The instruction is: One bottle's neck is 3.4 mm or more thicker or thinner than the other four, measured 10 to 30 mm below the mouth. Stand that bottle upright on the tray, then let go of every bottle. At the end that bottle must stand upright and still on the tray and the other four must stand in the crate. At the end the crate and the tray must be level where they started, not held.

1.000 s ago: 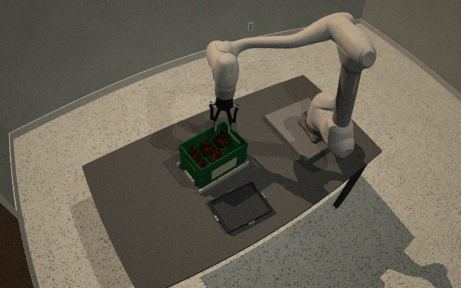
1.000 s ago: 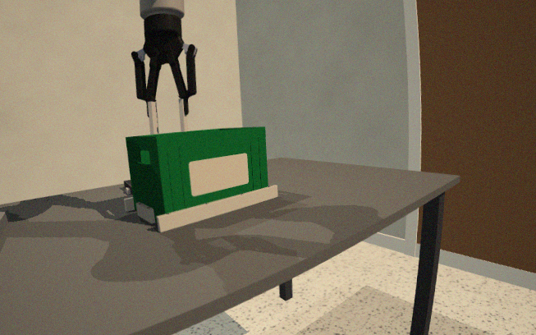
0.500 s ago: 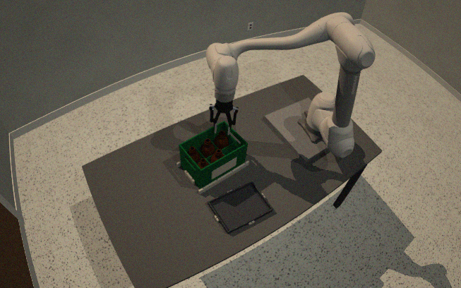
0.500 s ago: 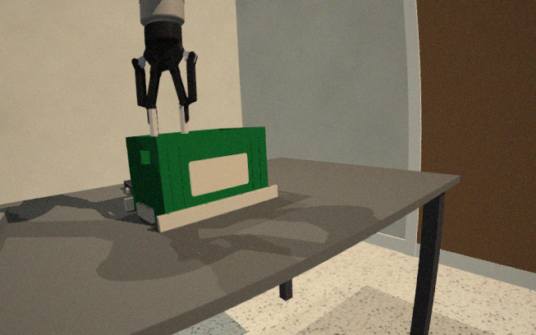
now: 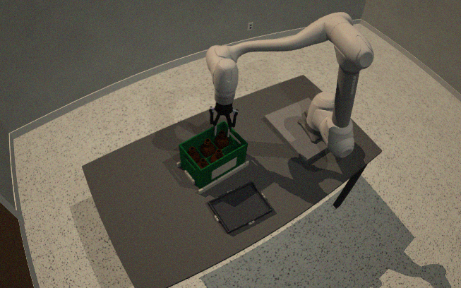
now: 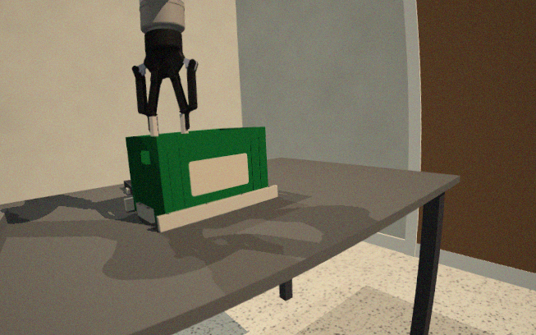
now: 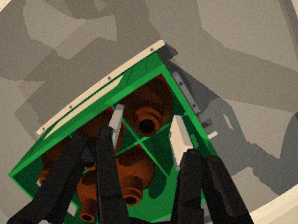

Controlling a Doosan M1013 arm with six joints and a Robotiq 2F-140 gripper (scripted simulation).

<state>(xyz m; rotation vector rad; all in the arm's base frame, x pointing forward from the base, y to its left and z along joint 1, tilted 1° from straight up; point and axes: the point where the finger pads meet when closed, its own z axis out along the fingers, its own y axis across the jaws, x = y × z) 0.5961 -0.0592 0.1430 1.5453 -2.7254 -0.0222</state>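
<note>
The crate lies 70 mm ahead of my hand, 60 mm to the left of it and 100 mm below it. Round my hand: bottle 150 mm ahead, 130 mm to the left, 90 mm below; black tray 50 mm ahead, 350 mm to the left, 170 mm below.
</note>
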